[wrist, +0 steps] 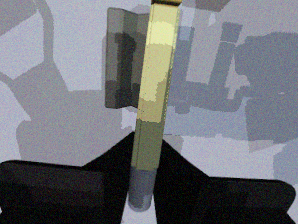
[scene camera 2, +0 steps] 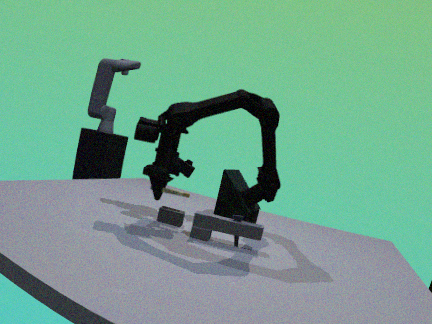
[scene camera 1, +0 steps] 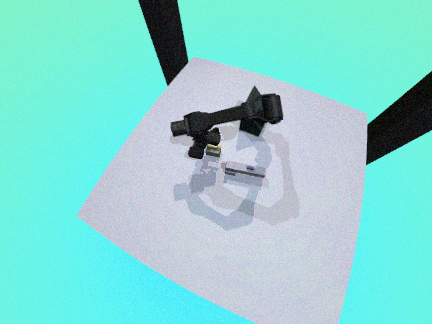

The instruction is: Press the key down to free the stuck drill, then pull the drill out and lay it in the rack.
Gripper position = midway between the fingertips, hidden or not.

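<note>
My gripper (scene camera 2: pixel 156 199) is carrying a drill. You can see my gripper in the wrist view too (wrist: pixel 144 138), and there's a rack (wrist: pixel 126 37) as well.
</note>
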